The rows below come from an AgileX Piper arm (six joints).
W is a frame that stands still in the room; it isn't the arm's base.
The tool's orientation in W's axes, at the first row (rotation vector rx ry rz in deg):
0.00 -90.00 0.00
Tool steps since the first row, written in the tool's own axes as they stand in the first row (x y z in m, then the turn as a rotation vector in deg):
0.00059 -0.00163 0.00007 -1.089 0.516 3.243
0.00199 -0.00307 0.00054 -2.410 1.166 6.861
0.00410 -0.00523 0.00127 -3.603 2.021 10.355
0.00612 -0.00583 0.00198 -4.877 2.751 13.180
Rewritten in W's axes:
-0.00007 -0.00163 0.00059 -3.243 0.516 -1.089
-0.00054 -0.00307 0.00199 -6.861 1.166 -2.410
-0.00127 -0.00523 0.00410 -10.355 2.021 -3.603
-0.00198 -0.00583 0.00612 -13.180 2.751 -4.877

